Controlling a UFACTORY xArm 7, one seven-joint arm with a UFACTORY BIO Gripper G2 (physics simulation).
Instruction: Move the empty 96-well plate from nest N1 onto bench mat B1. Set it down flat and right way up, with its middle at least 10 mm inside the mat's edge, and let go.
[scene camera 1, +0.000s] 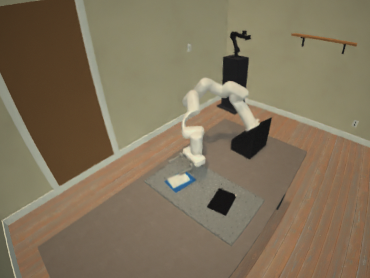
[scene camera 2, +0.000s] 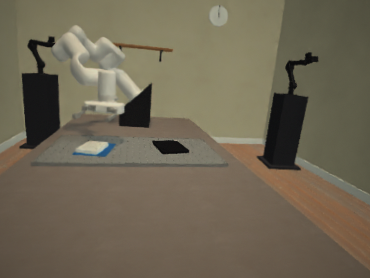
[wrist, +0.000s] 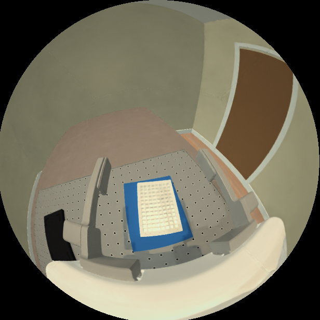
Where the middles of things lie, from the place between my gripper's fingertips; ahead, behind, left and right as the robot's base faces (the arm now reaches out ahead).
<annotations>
Right now my hand is 12 cm above the 96-well plate (wrist: 158, 214) and 3 cm past it. The rest, counted from my hand: blue bench mat B1 (wrist: 138, 243): 13 cm below, 3 cm behind, 1 cm to the left.
</annotations>
